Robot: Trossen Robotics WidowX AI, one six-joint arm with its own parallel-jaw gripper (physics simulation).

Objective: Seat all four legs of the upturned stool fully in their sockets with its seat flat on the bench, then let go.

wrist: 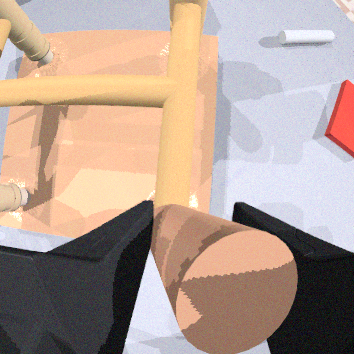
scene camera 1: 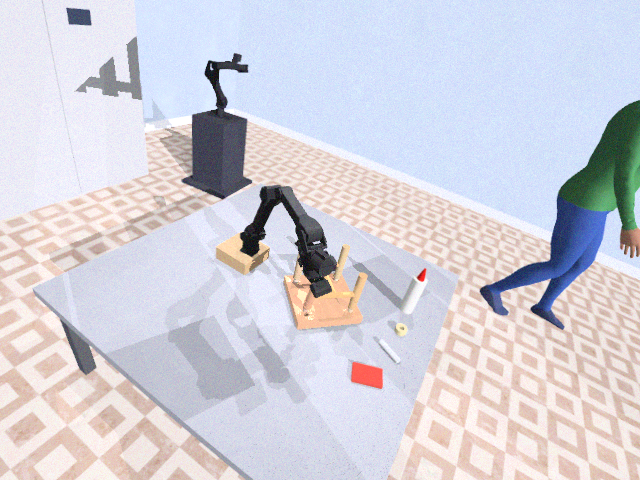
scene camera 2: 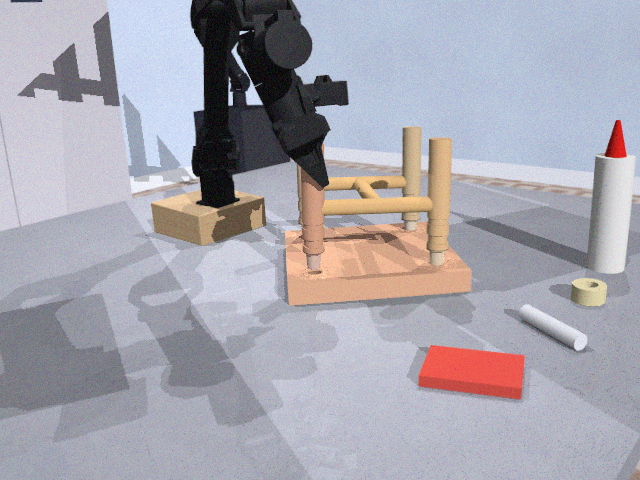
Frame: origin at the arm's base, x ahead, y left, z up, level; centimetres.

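Where they show: gripper, fingertip midpoint: (wrist: 193, 209) (scene camera 2: 323, 183); arm's base, origin of the base link: (scene camera 1: 249, 250) (scene camera 2: 218, 202).
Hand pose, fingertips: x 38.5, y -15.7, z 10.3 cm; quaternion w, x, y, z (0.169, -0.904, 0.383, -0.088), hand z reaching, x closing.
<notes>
Each offset is from my fingertips to the top centre of the thing. "spot": to the spot under its first point.
The upturned stool's seat (scene camera 1: 330, 319) (scene camera 2: 377, 285) (wrist: 110, 187) lies flat on the bench. My gripper (scene camera 2: 321, 181) (wrist: 193, 209) is shut on the near-left reddish leg {dx -1.9, dy -0.3, dz +5.8 cm} (scene camera 1: 308, 303) (scene camera 2: 313, 217) (wrist: 240, 295), high on its shaft. This leg's pale tenon {spot: dx -2.5, dy -0.2, dz -11.7 cm} (scene camera 2: 313, 261) shows above the seat; part of its dark socket {dx -2.8, dy +0.1, dz -13.1 cm} (scene camera 2: 314, 272) shows in front of the tenon. The near-right leg {spot: dx +12.0, dy +9.9, dz -1.5 cm} (scene camera 1: 357, 291) (scene camera 2: 439, 175) and far-right leg {spot: dx +0.5, dy +23.7, dz -3.0 cm} (scene camera 1: 341, 263) (scene camera 2: 411, 155) also show pale tenon below their shafts. Stretchers {spot: dx +5.6, dy +4.7, dz -3.6 cm} (scene camera 2: 377, 205) (wrist: 177, 135) join the legs. The fourth leg is mostly hidden in the scene views.
A white bottle with a red tip {dx +32.0, dy +29.7, dz +6.5 cm} (scene camera 1: 413, 294) (scene camera 2: 611, 211), a yellowish ring {dx +32.6, dy +15.5, dz -14.1 cm} (scene camera 1: 397, 330) (scene camera 2: 578, 294), a white rod {dx +31.1, dy +2.9, dz -14.3 cm} (scene camera 1: 388, 350) (scene camera 2: 552, 327) and a red block {dx +26.7, dy -10.9, dz -15.0 cm} (scene camera 1: 367, 375) (scene camera 2: 471, 369) lie or stand right of the stool. The arm's wooden base (scene camera 1: 232, 254) (scene camera 2: 178, 222) is behind left.
</notes>
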